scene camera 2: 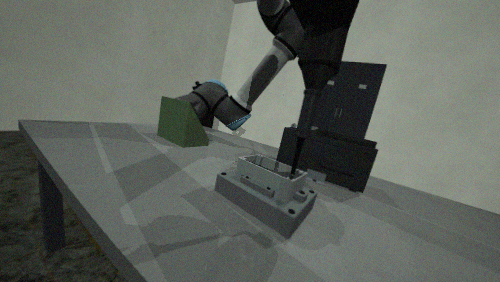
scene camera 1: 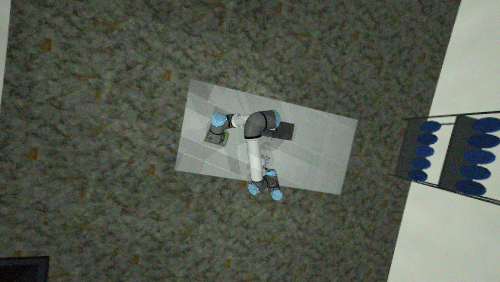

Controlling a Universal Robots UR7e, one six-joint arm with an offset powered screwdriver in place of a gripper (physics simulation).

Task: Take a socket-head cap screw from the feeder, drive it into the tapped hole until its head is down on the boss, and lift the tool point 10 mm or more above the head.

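The screwdriver points down in scene camera 2, its thin dark bit reaching inside the rim at the right end of a light grey open-topped housing. The housing sits on a grey fixture block. The bit's end is hidden by the housing wall, so the boss, the tapped hole and any screw at the tip cannot be seen. The dark feeder stands behind the housing in scene camera 2. In scene camera 1 the arm covers part of the feeder and most of the housing, and the tool tip cannot be made out.
A green wedge-shaped base carries the arm on the table. A tall dark panel rises behind the feeder. A small pale plate lies beside the feeder. Blue discs stand in rows far right of the table.
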